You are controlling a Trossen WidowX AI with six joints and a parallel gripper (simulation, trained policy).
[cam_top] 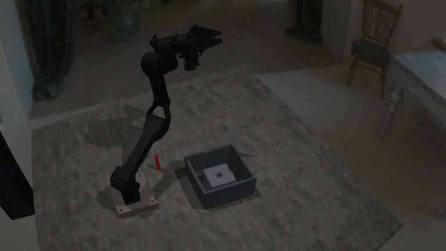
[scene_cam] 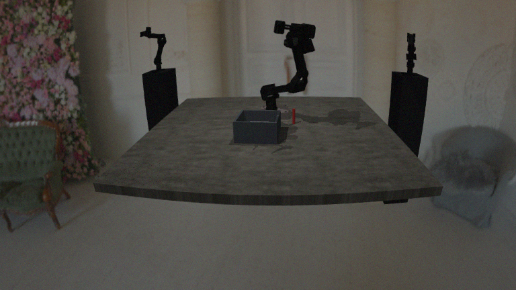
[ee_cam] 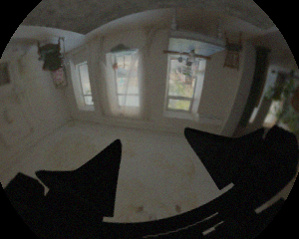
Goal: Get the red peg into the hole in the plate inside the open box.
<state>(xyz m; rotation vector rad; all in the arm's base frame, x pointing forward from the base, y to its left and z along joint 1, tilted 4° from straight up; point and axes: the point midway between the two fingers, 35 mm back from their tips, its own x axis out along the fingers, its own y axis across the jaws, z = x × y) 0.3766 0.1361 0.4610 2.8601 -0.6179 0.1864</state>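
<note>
Now: gripper tip 47 cm above the red peg, 25 cm past it and 3 cm to the right of it. Round my gripper tip: box 48 cm below, 14 cm to the right, 7 cm behind; plate 46 cm below, 14 cm to the right, 7 cm behind.
</note>
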